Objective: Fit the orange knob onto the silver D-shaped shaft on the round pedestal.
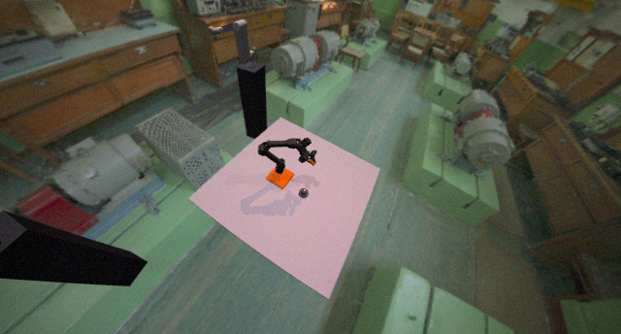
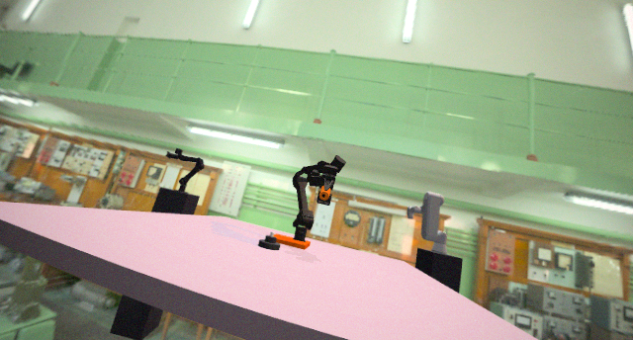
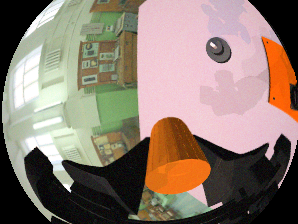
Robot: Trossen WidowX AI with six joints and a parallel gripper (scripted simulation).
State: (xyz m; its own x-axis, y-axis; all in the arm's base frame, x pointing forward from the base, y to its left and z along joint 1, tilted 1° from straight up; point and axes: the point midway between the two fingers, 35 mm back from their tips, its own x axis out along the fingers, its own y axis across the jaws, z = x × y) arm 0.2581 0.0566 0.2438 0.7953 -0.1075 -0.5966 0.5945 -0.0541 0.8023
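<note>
Now: the orange knob 3 cm behind my gripper tip and 2 cm above it. Round my gripper tip: round pedestal: 17 cm to the right, 22 cm below.
</note>
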